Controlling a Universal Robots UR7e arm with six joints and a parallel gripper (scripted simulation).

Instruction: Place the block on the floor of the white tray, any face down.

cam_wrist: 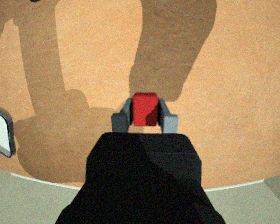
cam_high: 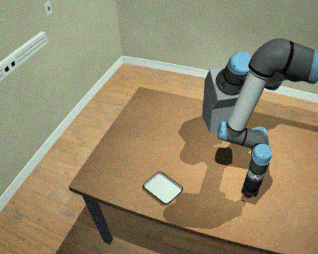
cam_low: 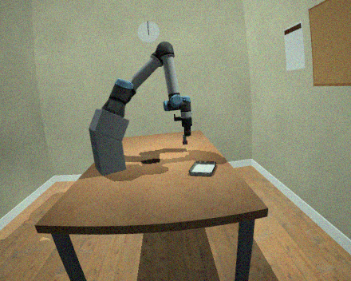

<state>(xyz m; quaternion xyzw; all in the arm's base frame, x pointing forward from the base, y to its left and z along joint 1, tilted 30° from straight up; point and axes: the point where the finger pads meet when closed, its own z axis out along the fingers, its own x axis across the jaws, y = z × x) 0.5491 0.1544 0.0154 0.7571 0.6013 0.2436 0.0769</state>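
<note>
Now: the white tray 410 mm to the right of my hand and 60 mm below it. Also, from my hand: small red block (10 mm below).
</note>
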